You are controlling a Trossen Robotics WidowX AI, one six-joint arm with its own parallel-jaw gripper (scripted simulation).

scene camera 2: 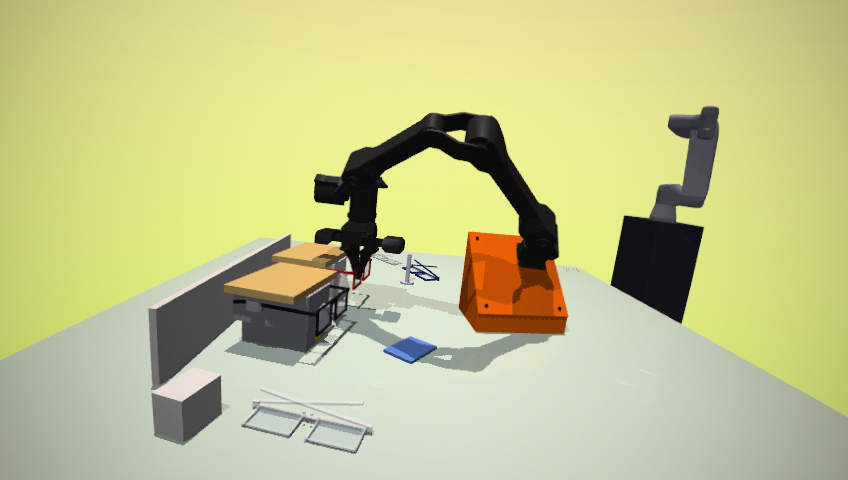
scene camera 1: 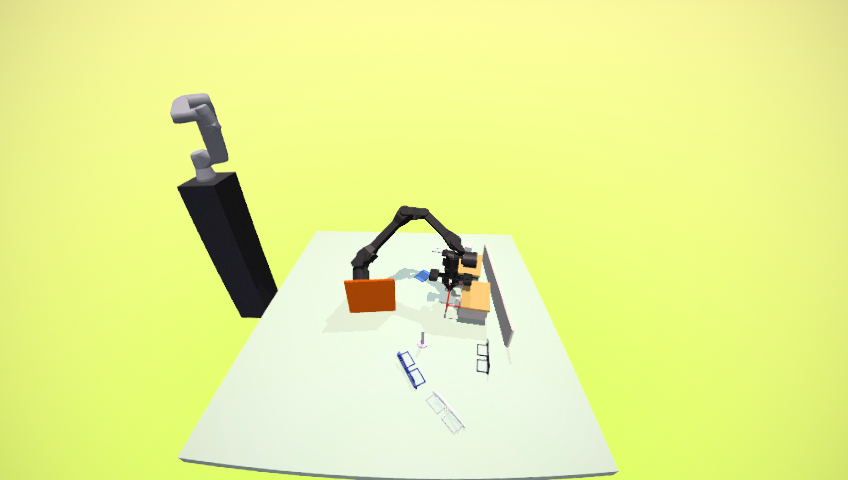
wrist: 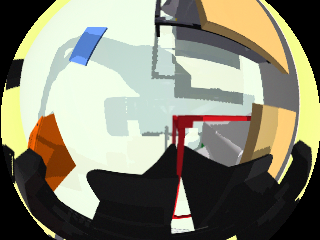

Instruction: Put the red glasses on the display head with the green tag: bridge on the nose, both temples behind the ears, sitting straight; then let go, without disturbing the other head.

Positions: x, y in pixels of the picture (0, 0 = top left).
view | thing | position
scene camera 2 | gripper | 357, 279
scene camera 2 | blue pad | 411, 349
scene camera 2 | display head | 307, 254
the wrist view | gripper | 175, 148
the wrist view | blue pad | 87, 43
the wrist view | display head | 270, 130
